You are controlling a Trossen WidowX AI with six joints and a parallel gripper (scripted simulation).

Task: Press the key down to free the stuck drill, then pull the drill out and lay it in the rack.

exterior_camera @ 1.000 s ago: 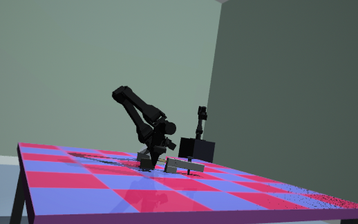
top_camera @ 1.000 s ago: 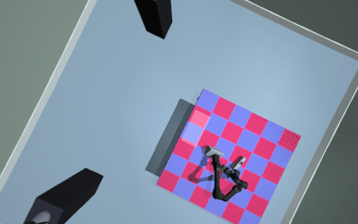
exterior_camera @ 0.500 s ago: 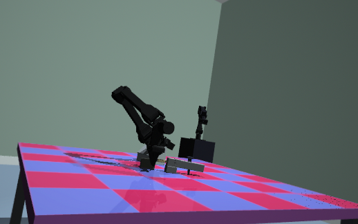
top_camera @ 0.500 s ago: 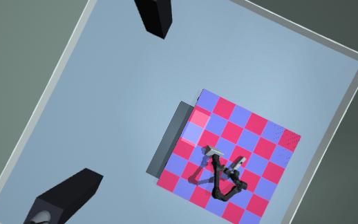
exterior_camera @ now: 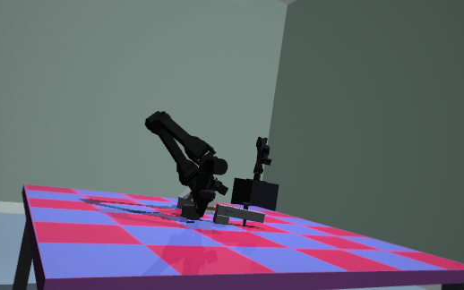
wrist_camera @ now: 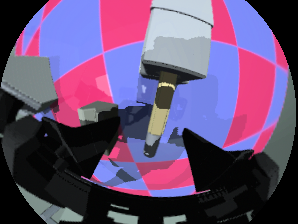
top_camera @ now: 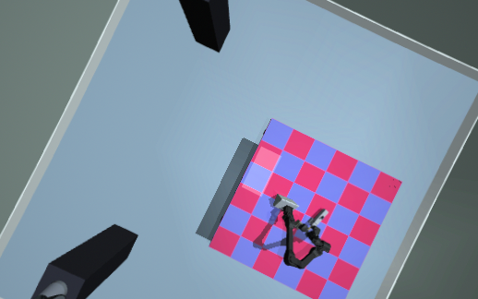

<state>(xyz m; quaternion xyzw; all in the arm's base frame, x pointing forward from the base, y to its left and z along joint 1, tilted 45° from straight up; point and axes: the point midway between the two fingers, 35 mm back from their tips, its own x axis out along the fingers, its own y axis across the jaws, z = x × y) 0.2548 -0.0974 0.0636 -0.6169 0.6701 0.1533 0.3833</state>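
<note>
My gripper tip is now 2 cm short of the drill, 4 cm to the right of it and 3 cm below it. Round my gripper tip: grey rack: 8 cm behind, 1 cm to the left; dark key pin: 6 cm ahead, 16 cm to the left, 3 cm above; grey housing block: 5 cm ahead, 14 cm to the left, 2 cm above.
</note>
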